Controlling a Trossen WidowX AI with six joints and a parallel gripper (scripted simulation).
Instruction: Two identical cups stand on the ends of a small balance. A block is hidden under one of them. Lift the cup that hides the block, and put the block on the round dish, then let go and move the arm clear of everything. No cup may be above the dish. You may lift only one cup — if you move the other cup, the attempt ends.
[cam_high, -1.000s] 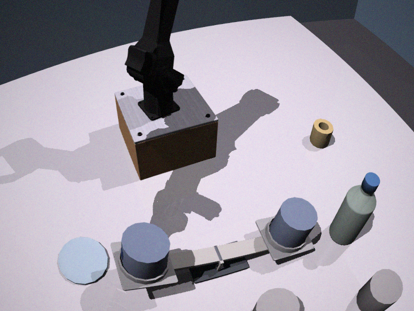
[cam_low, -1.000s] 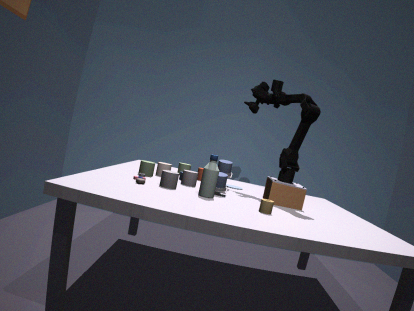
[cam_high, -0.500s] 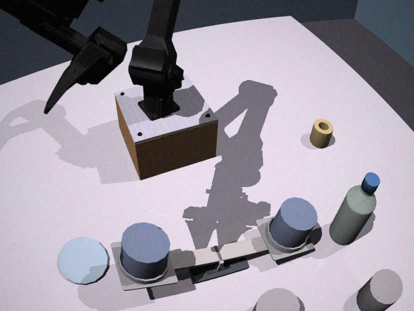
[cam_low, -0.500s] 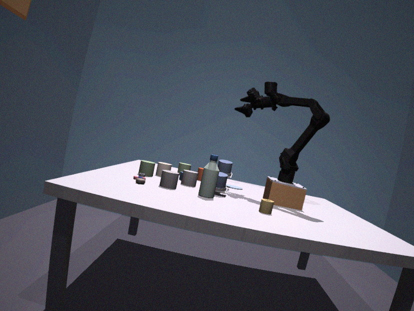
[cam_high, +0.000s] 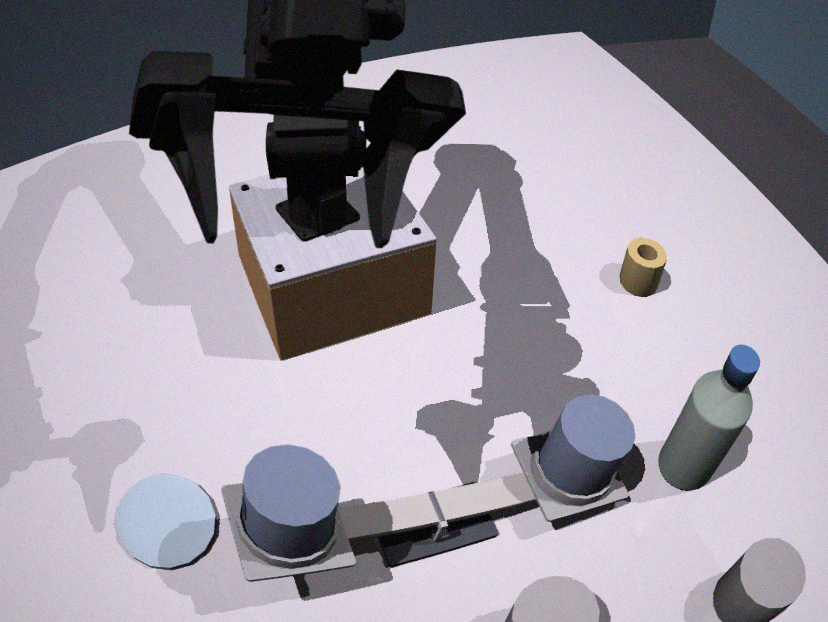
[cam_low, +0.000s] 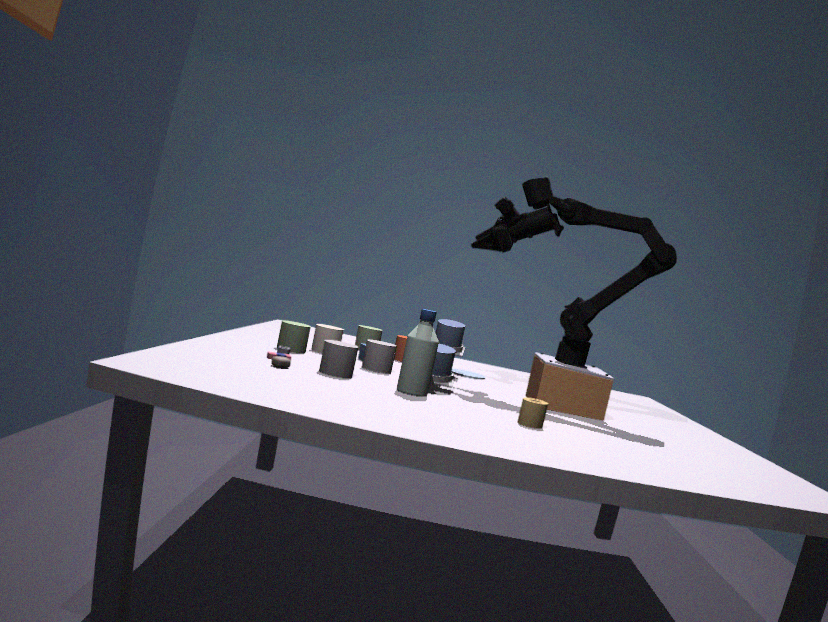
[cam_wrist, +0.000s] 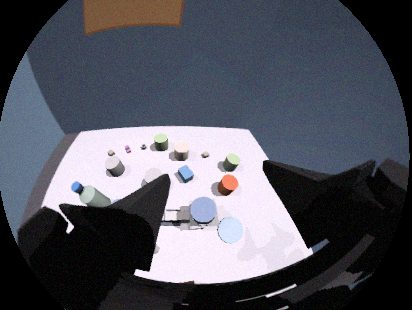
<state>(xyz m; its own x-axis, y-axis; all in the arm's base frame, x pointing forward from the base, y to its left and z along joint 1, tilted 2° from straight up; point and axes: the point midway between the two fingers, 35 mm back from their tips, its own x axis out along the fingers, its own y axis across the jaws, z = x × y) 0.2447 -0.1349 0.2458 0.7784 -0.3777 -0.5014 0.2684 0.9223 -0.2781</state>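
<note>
Right now my gripper tip is 29 cm above the cup, 23 cm to the right of it and 8 cm short of it. Round my gripper tip: round pale-blue dish: 34 cm below, 13 cm to the right, 9 cm behind; grey-green bottle: 32 cm to the left, 24 cm below, 13 cm ahead; small balance: 32 cm below, 8 cm to the left, 4 cm ahead.
</note>
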